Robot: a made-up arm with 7 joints.
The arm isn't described. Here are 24 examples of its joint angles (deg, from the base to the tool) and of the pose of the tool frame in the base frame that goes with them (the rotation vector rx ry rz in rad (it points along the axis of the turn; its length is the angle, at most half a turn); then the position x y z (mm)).
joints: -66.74 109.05 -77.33 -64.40 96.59 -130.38 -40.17
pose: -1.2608 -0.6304 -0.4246 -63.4 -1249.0 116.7
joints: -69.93 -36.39 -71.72 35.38 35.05 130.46 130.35
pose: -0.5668 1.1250 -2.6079 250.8 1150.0 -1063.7
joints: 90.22 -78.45 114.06 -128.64 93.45 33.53 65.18
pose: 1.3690 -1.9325 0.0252 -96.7 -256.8 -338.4
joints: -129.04 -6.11 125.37 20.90 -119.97 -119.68 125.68
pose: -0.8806 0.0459 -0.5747 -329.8 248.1 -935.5
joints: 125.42 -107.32 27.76 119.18 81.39 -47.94 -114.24
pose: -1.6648 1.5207 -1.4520 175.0 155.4 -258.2
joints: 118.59 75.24 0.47 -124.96 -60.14 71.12 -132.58
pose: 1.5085 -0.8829 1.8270 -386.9 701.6 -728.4
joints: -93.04 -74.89 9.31 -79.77 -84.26 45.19 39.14
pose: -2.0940 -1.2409 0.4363 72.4 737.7 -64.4
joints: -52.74 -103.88 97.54 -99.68 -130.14 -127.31 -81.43
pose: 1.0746 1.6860 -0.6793 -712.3 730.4 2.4
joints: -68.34 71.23 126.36 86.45 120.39 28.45 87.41
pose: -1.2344 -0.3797 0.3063 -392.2 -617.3 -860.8
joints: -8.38 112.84 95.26 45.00 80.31 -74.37 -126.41
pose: 1.0080 0.9224 1.4626 418.4 -768.9 -475.1
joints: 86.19 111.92 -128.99 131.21 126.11 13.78 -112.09
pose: -1.2374 0.8971 1.7677 12.7 -76.0 -615.7
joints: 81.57 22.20 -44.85 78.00 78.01 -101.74 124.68
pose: -0.9048 -0.1074 2.3758 43.7 669.6 -662.9
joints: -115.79 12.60 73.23 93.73 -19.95 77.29 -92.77
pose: 2.4355 -1.6140 -0.1042 -294.1 -28.9 -257.2
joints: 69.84 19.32 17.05 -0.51 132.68 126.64 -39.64
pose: 1.9841 0.2032 0.2228 459.1 554.6 -1282.2
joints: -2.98 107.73 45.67 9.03 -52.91 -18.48 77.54
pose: 0.5297 -1.0791 1.1369 909.2 -127.4 72.1
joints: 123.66 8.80 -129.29 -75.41 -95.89 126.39 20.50
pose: 1.1193 1.6517 -1.0637 -32.0 111.3 -946.2
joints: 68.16 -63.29 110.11 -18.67 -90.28 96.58 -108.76
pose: -1.4194 -1.2279 0.4581 251.6 -953.1 -268.0
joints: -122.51 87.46 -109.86 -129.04 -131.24 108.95 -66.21
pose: -1.3962 1.2714 -1.2909 -697.7 -391.2 -92.7
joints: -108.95 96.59 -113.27 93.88 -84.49 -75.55 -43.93
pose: 1.4856 0.4936 0.3359 -48.4 -145.8 -830.2
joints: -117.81 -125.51 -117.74 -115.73 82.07 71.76 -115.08
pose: -0.0134 2.1674 -1.5918 -462.4 905.9 78.7
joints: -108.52 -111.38 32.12 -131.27 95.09 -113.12 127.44
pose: -0.2492 0.7626 -1.3821 -244.7 226.2 264.9
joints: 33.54 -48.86 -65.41 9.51 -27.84 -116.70 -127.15
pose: 0.3947 0.6965 -1.4161 -1169.2 9.6 -990.5
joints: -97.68 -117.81 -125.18 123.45 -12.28 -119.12 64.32
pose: -0.0159 -2.8753 0.9691 209.6 -169.8 523.3
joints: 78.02 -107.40 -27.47 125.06 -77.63 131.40 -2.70
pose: -0.2638 -0.5078 1.0108 33.4 -305.7 -215.0
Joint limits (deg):
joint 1: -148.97..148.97
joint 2: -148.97..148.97
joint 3: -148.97..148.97
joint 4: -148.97..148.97
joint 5: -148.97..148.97
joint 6: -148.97..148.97
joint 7: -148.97..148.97
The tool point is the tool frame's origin. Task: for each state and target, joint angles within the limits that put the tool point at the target. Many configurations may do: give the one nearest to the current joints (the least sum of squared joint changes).
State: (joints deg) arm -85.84 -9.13 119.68 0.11 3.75 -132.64 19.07
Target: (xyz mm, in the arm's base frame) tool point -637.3 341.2 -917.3
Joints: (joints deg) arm -88.31 -28.72 133.56 15.56 -28.30 -148.97 8.68
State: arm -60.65 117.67 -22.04 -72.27 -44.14 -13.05 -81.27
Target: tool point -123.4 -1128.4 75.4
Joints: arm -92.27 122.80 -29.21 -69.34 -37.82 -18.84 -81.21
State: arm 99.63 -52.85 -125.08 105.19 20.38 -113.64 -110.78
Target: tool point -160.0 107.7 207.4
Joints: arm 94.03 -60.88 -129.32 133.56 16.70 -113.73 -106.29
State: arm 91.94 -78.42 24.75 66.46 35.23 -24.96 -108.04
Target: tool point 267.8 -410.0 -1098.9
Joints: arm 85.31 -73.40 11.52 42.69 27.73 -37.78 -90.96
